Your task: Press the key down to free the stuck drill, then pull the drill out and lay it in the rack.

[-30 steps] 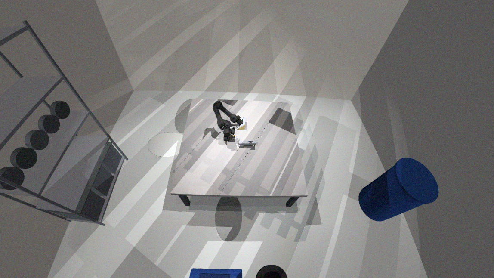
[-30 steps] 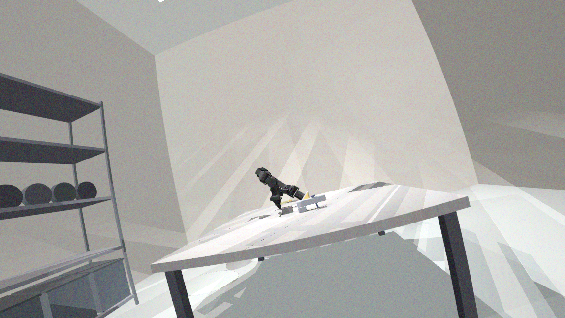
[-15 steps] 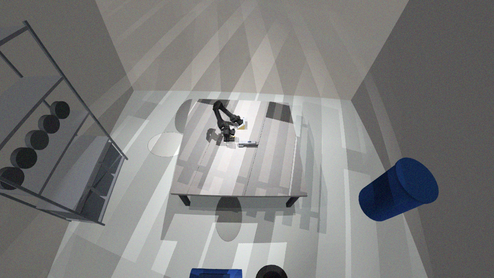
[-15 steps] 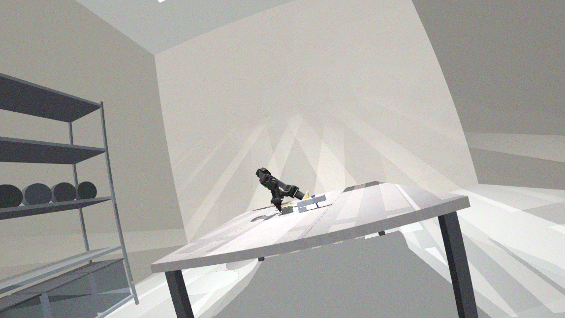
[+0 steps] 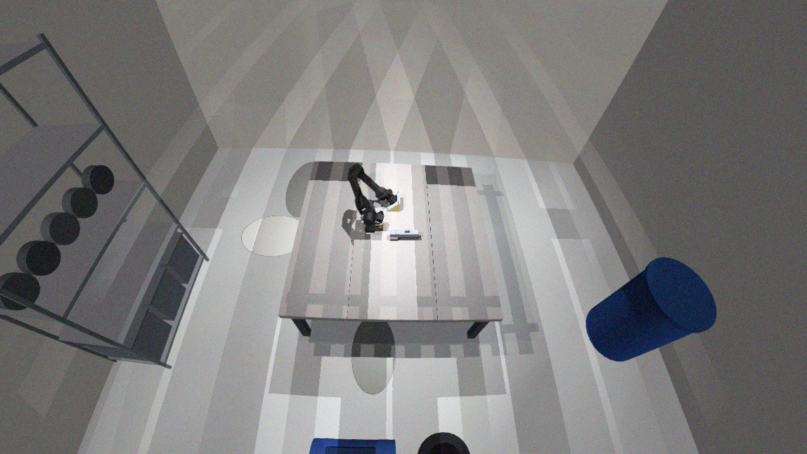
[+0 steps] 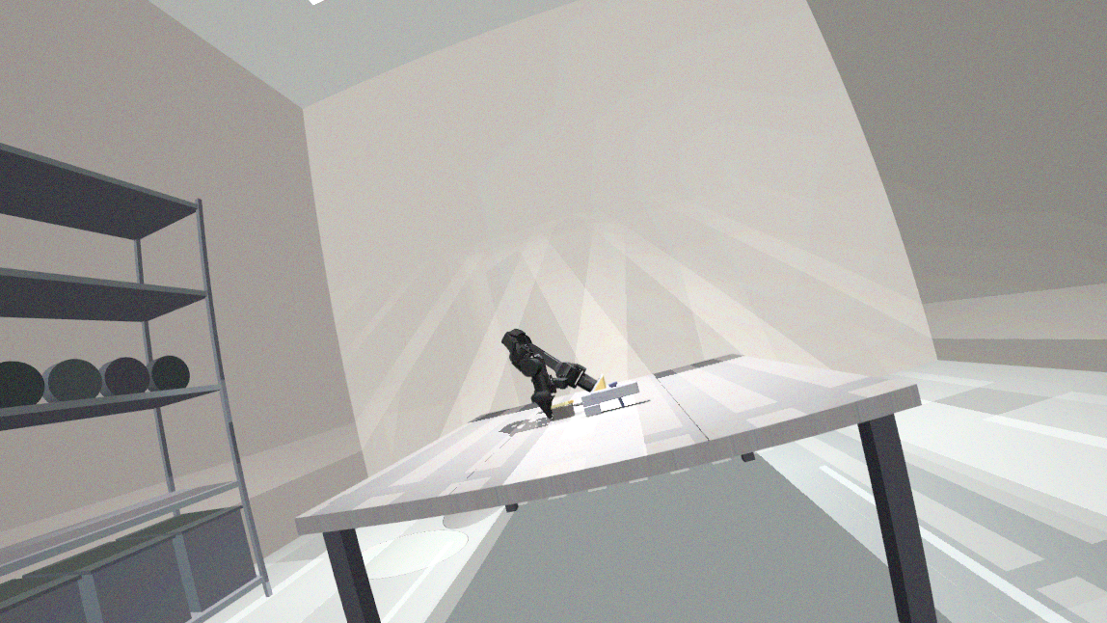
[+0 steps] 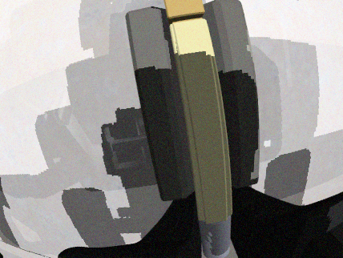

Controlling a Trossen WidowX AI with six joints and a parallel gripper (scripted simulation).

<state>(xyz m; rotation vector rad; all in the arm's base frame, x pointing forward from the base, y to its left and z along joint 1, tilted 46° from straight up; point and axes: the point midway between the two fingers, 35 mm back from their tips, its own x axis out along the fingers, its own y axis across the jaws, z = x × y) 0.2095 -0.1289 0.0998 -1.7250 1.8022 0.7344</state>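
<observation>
The drill is 4 cm to the left of my gripper tip and 4 cm above it. The rest, counted from my gripper tip: rack: 5 cm to the left, 1 cm above; then grey housing: 8 cm ahead, 21 cm to the left, 3 cm above.
</observation>
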